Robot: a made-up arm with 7 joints. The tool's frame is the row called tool.
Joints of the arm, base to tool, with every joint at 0 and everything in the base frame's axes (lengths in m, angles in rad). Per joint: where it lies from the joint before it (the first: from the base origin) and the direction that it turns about. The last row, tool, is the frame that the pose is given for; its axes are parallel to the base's.
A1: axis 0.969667 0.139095 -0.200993 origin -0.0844 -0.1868 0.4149
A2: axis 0 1 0 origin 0.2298 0.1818 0.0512
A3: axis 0 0 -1 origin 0.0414 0.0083 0.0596
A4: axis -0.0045 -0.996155 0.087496 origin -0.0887 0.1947 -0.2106
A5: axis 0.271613 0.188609 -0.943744 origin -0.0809 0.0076 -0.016
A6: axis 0 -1 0 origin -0.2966 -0.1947 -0.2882
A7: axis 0 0 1 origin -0.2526 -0.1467 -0.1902
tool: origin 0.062 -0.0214 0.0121
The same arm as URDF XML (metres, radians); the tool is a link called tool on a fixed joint. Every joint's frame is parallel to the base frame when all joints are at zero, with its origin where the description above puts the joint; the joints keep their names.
<robot name="arm">
<joint name="tool_fixed" type="fixed"><parent link="link7"/><child link="tool"/><origin xyz="0.0620 -0.0214 0.0121" rpy="0.0000 0.0000 0.0000"/></joint>
<joint name="A7" type="continuous"><parent link="link6"/><child link="link7"/><origin xyz="-0.2526 -0.1467 -0.1902" rpy="0.0000 0.0000 0.0000"/><axis xyz="0 0 1"/></joint>
<joint name="A6" type="continuous"><parent link="link5"/><child link="link6"/><origin xyz="-0.2966 -0.1947 -0.2882" rpy="0.0000 0.0000 0.0000"/><axis xyz="0 -1 0"/></joint>
<joint name="A5" type="continuous"><parent link="link4"/><child link="link5"/><origin xyz="-0.0809 0.0076 -0.0160" rpy="0.0000 0.0000 0.0000"/><axis xyz="0.271613 0.188609 -0.943744"/></joint>
<joint name="A4" type="continuous"><parent link="link3"/><child link="link4"/><origin xyz="-0.0887 0.1947 -0.2106" rpy="0.0000 0.0000 0.0000"/><axis xyz="-0.0045 -0.996155 0.087496"/></joint>
<joint name="A3" type="continuous"><parent link="link2"/><child link="link3"/><origin xyz="0.0414 0.0083 0.0596" rpy="0.0000 0.0000 0.0000"/><axis xyz="0 0 -1"/></joint>
<joint name="A2" type="continuous"><parent link="link1"/><child link="link2"/><origin xyz="0.2298 0.1818 0.0512" rpy="0.0000 0.0000 0.0000"/><axis xyz="0 1 0"/></joint>
<joint name="A1" type="continuous"><parent link="base_link"/><child link="link1"/><origin xyz="-0.0844 -0.1868 0.4149" rpy="0.0000 0.0000 0.0000"/><axis xyz="0.969667 0.139095 -0.200993"/></joint>
<link name="base_link"/>
<link name="link1"/>
<link name="link2"/>
<link name="link3"/>
<link name="link4"/>
<link name="link5"/>
<link name="link6"/>
<link name="link7"/>
<link name="tool"/>
</robot>

